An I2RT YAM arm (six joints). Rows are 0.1 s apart.
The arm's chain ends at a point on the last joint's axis. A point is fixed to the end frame.
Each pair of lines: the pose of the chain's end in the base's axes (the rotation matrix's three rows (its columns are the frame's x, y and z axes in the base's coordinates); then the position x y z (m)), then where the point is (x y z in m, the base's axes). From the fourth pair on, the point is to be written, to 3 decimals.
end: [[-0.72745, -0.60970, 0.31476], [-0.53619, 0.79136, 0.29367], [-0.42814, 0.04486, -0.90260]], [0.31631, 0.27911, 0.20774]
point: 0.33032 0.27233 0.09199
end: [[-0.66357, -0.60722, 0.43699], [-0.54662, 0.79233, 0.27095], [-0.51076, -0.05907, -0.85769]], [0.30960, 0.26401, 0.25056]
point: 0.33938 0.25434 0.13804
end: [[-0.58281, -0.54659, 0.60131], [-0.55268, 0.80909, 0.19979], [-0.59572, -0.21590, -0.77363]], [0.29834, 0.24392, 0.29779]
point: 0.34800 0.22606 0.19360
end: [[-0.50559, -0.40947, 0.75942], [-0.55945, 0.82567, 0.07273], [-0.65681, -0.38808, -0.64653]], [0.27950, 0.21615, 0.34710]
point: 0.347 0.184 0.257
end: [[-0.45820, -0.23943, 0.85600], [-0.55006, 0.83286, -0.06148], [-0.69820, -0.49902, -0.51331]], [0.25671, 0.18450, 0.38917]
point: 0.333 0.138 0.314
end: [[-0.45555, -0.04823, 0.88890], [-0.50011, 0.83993, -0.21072], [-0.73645, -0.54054, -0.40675]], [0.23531, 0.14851, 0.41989]
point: 0.312 0.088 0.355
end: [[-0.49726, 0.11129, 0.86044], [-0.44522, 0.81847, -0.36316], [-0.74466, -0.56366, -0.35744]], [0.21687, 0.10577, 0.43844]
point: 0.285 0.032 0.379
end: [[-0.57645, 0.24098, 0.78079], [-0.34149, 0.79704, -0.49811], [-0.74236, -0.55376, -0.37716]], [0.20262, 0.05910, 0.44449]
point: 0.257 -0.024 0.383
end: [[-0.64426, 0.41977, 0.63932], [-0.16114, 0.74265, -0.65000], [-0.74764, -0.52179, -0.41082]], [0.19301, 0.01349, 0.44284]
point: 0.226 -0.077 0.377
